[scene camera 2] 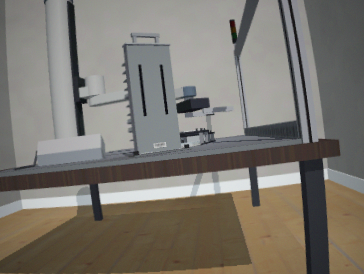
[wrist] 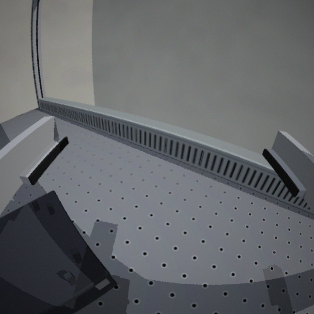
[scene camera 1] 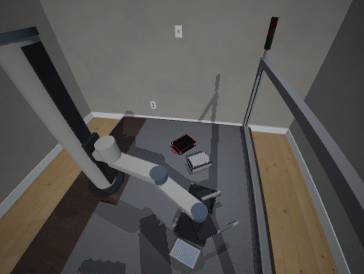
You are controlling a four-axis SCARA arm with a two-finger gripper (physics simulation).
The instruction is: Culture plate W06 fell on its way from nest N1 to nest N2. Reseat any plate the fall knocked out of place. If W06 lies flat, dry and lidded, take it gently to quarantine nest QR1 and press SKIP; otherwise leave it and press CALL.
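Seen in the pictures: gripper, between the fingertips: [scene camera 2: 222, 110] [wrist: 170, 131] [scene camera 1: 228, 206]; arm's base, origin of its link: [scene camera 1: 106, 180].
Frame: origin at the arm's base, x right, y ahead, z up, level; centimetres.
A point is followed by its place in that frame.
My gripper [scene camera 1: 220, 211] [scene camera 2: 212, 111] [wrist: 170, 131] {x 9.0, y 79.7, z 14.8 cm} is open and empty, held above the deck over the dark nests. A dark nest [scene camera 1: 205, 191] {x -1.8, y 68.0, z 5.9 cm} shows partly behind the arm, and another dark nest [scene camera 1: 186, 229] {x 21.0, y 60.5, z 7.0 cm} lies nearer the camera, partly covered by the gripper body. A dark nest surface [wrist: 45, 255] {x 3.6, y 69.7, z 5.9 cm} shows at lower left in the wrist view. A pale gridded plate [scene camera 1: 185, 252] {x 30.6, y 61.6, z 2.9 cm} lies beside the nearer dark nest; its label and lid cannot be made out. A white-topped plate [scene camera 1: 200, 159] {x -23.4, y 62.6, z 8.2 cm} sits on a nest farther back. A red-edged black nest [scene camera 1: 183, 143] {x -39.4, y 47.7, z 5.2 cm} stands behind it.
A tall grey storage tower [scene camera 2: 152, 100] {x 59.8, y 57.7, z 17.1 cm} stands at the front in scene camera 2. The arm's column [scene camera 1: 55, 110] {x 4.5, y 6.0, z 61.8 cm} [scene camera 2: 61, 70] {x 7.0, y 2.7, z 46.2 cm} is at left. A slotted rail [wrist: 165, 142] {x 0.0, y 96.5, z 3.8 cm} and frame beam [scene camera 1: 310, 115] {x -4.3, y 98.8, z 62.0 cm} run along the right side. A signal light [scene camera 1: 271, 34] {x -68.6, y 98.4, z 76.6 cm} [scene camera 2: 233, 31] {x -68.8, y 98.3, z 76.4 cm} stands at the back.
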